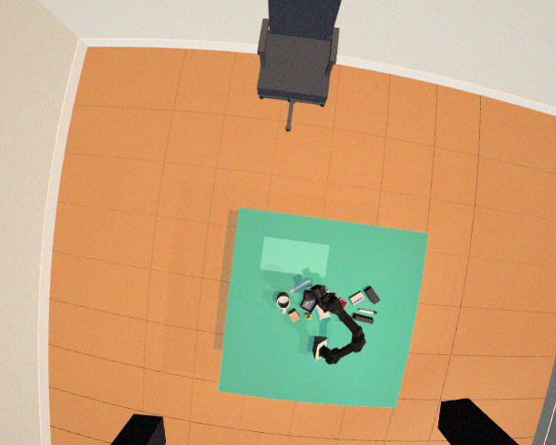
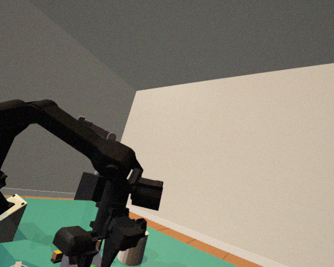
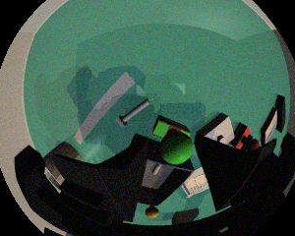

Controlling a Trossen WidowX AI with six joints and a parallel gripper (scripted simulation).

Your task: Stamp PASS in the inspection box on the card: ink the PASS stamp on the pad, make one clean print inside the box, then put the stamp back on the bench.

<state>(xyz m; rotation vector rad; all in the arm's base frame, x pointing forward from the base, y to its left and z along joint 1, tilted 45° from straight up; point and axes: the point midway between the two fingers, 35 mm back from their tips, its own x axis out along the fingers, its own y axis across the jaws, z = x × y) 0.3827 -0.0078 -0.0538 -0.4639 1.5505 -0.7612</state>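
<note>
My gripper tip is 170 mm to the left of the red ink pad, 110 mm past it and 40 mm above it. Also, from my gripper tip: striped card: 140 mm behind, 50 mm to the right, 40 mm below; then dark tray: 70 mm behind, 40 mm to the left, 30 mm below; then red-knobbed stamp: 120 mm to the right, 40 mm behind, 20 mm below.
</note>
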